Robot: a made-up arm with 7 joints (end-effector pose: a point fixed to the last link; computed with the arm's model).
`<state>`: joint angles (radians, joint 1 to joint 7).
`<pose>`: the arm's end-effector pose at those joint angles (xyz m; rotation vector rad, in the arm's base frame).
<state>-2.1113 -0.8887 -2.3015 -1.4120 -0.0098 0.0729 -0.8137</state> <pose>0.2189 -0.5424 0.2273 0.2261 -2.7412 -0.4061</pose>
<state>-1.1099 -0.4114 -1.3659 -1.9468 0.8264 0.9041 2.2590</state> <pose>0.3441 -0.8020 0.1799 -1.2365 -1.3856 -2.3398</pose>
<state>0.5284 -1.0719 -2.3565 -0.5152 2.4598 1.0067 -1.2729</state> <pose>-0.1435 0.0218 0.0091 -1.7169 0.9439 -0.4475</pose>
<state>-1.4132 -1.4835 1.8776 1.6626 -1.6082 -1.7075 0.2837</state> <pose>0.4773 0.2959 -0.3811 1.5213 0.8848 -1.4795</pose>
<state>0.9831 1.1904 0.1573 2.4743 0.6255 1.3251 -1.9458</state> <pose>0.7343 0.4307 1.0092 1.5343 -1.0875 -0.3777</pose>
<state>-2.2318 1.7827 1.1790 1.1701 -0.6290 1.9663 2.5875</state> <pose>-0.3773 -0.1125 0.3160 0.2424 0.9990 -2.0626</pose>
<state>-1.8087 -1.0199 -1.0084 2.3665 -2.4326 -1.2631 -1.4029</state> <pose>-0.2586 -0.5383 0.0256 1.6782 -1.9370 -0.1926</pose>
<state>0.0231 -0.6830 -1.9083 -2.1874 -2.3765 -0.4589 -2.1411</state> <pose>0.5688 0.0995 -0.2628 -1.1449 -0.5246 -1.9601</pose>
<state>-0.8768 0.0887 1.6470 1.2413 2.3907 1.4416 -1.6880</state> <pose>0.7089 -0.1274 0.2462 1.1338 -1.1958 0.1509</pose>
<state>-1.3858 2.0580 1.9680 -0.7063 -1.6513 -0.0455 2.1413</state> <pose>0.0416 -0.2130 0.2669 0.2186 -0.5278 0.8869</pose>
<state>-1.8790 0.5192 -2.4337 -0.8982 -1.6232 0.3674 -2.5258</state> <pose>-0.0162 -0.8386 0.0727 -0.9817 -0.4498 -2.2173</pose>
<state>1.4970 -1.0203 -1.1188 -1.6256 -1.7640 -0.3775 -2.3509</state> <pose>-0.1533 0.6049 -0.3143 -0.5126 -0.0258 -0.6352</pose>
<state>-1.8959 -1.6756 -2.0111 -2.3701 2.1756 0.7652 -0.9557</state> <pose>0.3439 0.1705 -0.4554 0.6087 -1.3457 1.1673</pose>
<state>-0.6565 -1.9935 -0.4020 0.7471 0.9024 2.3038 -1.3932</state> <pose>-0.1522 -0.0599 0.2744 0.4913 -2.7572 0.4513</pose>
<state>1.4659 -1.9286 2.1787 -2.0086 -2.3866 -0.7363 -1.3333</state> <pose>-0.0659 -0.1725 -0.4148 0.9344 -0.8283 2.3463</pose>
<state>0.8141 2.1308 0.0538 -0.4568 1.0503 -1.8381 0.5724</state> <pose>0.0162 0.1712 -0.0669 0.2159 1.3819 -2.2816</pose>
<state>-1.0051 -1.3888 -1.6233 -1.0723 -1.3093 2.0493 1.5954</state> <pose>0.5152 -0.4085 -0.4828 -0.5003 0.4498 0.3454</pose>
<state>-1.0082 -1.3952 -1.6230 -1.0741 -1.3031 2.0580 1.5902</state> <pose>0.5162 -0.4090 -0.4851 -0.5017 0.4433 0.3429</pose>
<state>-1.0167 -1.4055 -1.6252 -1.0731 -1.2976 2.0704 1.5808</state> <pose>0.5166 -0.4093 -0.4889 -0.5009 0.4327 0.3414</pose>
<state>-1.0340 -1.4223 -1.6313 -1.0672 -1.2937 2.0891 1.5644</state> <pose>0.5161 -0.4089 -0.4950 -0.4960 0.4147 0.3414</pose>
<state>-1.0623 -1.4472 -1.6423 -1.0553 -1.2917 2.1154 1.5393</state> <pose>0.5149 -0.4073 -0.5035 -0.4863 0.3870 0.3419</pose>
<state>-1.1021 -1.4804 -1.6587 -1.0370 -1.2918 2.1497 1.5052</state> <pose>0.5136 -0.4039 -0.5137 -0.4715 0.3476 0.3410</pose>
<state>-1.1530 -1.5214 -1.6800 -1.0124 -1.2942 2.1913 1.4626</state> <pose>0.5131 -0.3983 -0.5240 -0.4520 0.2955 0.3353</pose>
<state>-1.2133 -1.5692 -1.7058 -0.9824 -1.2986 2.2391 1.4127</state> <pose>0.5146 -0.3901 -0.5325 -0.4291 0.2306 0.3218</pose>
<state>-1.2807 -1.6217 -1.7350 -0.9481 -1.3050 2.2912 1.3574</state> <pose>0.5191 -0.3803 -0.5370 -0.4048 0.1542 0.2974</pose>
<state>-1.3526 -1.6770 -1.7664 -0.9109 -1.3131 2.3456 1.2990</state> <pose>0.5269 -0.3703 -0.5356 -0.3808 0.0690 0.2601</pose>
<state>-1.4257 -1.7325 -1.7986 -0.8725 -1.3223 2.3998 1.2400</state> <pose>0.5375 -0.3622 -0.5274 -0.3595 -0.0204 0.2104</pose>
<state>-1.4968 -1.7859 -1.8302 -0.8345 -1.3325 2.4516 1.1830</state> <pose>0.5497 -0.3574 -0.5129 -0.3416 -0.1095 0.1511</pose>
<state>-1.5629 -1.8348 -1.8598 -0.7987 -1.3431 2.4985 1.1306</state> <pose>0.5615 -0.3565 -0.4940 -0.3277 -0.1929 0.0869</pose>
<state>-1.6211 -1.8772 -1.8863 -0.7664 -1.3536 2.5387 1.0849</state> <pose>0.5718 -0.3590 -0.4730 -0.3174 -0.2667 0.0236</pose>
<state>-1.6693 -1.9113 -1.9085 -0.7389 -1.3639 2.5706 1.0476</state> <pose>0.5795 -0.3634 -0.4529 -0.3100 -0.3275 -0.0324</pose>
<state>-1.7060 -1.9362 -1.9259 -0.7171 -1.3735 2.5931 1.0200</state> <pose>0.5846 -0.3679 -0.4360 -0.3043 -0.3735 -0.0760</pose>
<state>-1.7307 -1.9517 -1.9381 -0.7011 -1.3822 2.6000 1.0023</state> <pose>0.5857 -0.3708 -0.4255 -0.2998 -0.3986 -0.1018</pose>
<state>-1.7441 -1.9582 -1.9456 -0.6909 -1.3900 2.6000 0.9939</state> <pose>0.5859 -0.3713 -0.4198 -0.2958 -0.4112 -0.1120</pose>
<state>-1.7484 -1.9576 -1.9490 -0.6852 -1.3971 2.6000 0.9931</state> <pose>0.5871 -0.3701 -0.4168 -0.2914 -0.4188 -0.1117</pose>
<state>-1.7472 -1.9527 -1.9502 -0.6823 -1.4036 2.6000 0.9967</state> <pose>0.5890 -0.3677 -0.4156 -0.2869 -0.4233 -0.1049</pose>
